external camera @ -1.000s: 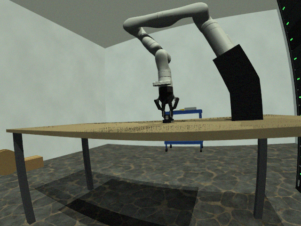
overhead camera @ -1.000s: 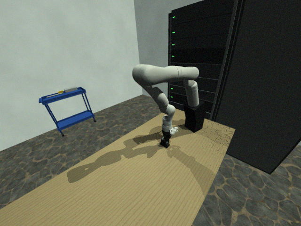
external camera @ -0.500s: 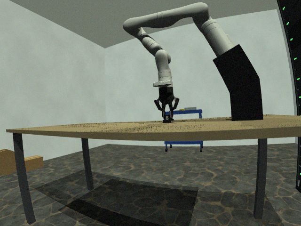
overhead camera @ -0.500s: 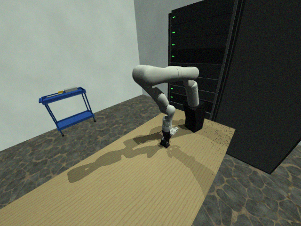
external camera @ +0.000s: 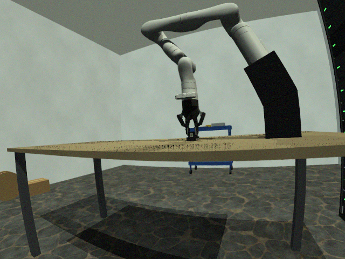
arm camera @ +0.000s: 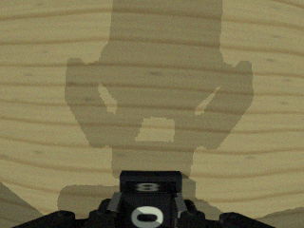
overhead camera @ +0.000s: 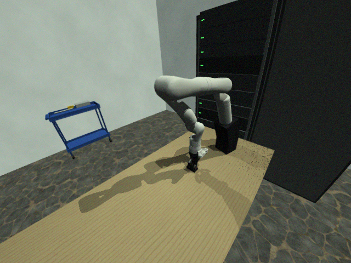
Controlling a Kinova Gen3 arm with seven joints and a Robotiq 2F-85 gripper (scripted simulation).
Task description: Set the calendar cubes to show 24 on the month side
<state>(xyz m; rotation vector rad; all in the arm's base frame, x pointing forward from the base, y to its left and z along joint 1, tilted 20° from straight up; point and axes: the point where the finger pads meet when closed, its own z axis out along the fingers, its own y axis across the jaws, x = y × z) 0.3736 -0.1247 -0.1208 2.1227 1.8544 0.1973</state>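
The black cube is 20 mm below my hand. Also, from my hand: black tray: 20 mm to the right, 30 mm below; black date cube: 10 mm behind, 30 mm to the right, 20 mm below.
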